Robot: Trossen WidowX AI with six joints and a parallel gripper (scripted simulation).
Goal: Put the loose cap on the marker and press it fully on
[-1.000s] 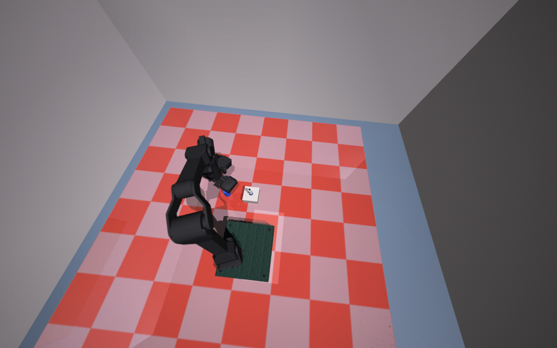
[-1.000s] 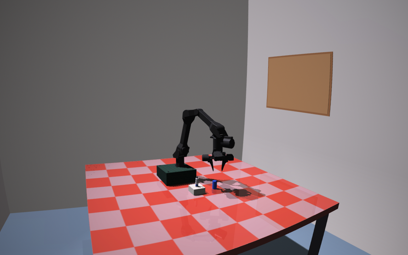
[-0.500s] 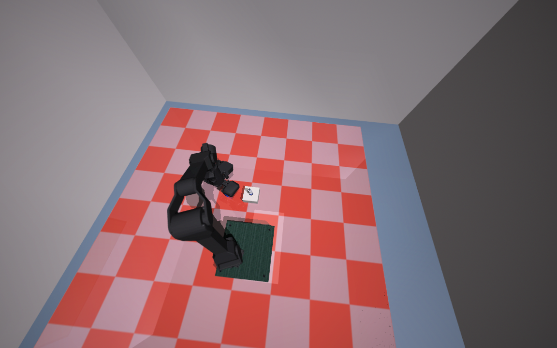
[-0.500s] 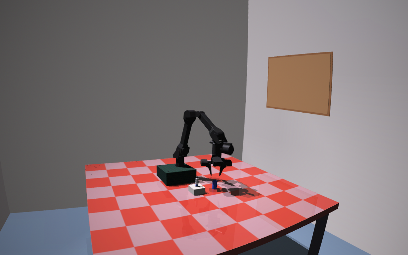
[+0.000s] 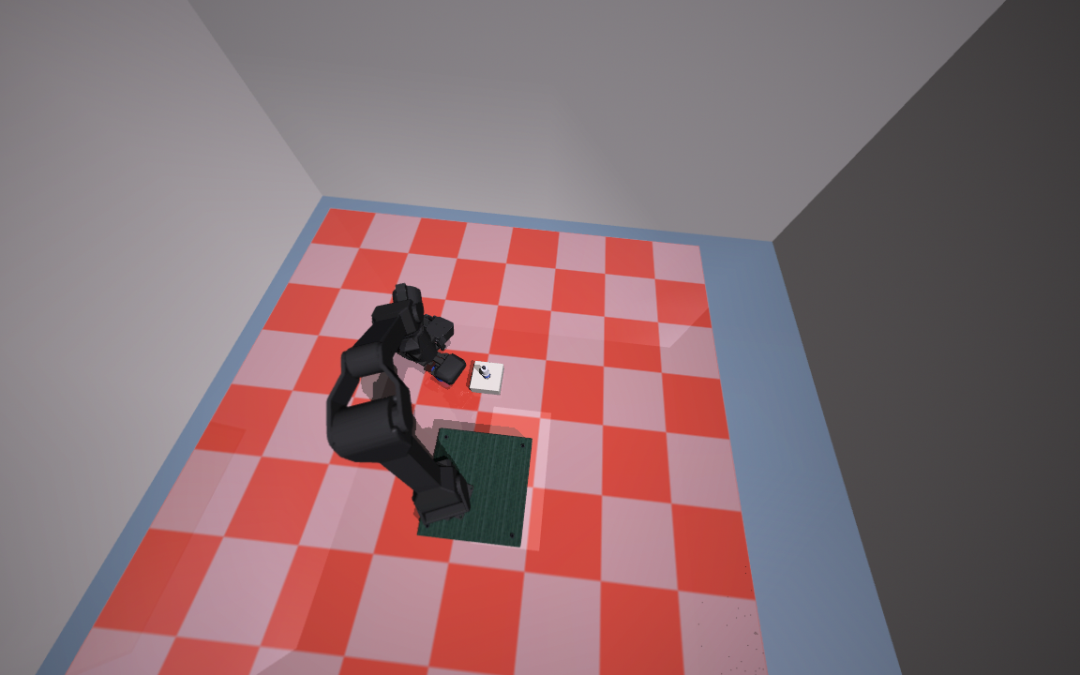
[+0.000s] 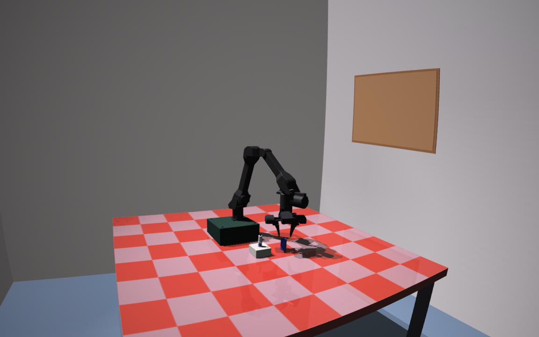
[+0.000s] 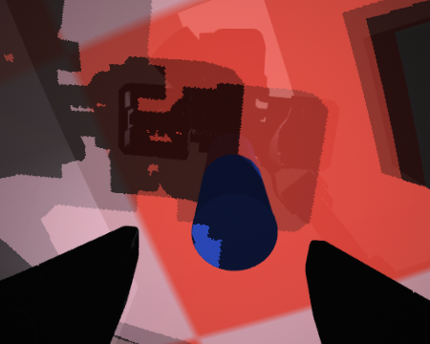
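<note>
Right now my gripper tip is 4 cm above the blue cap. From my gripper tip the other things lie so: holder block: 3 cm ahead, 13 cm to the right, 5 cm below.
</note>
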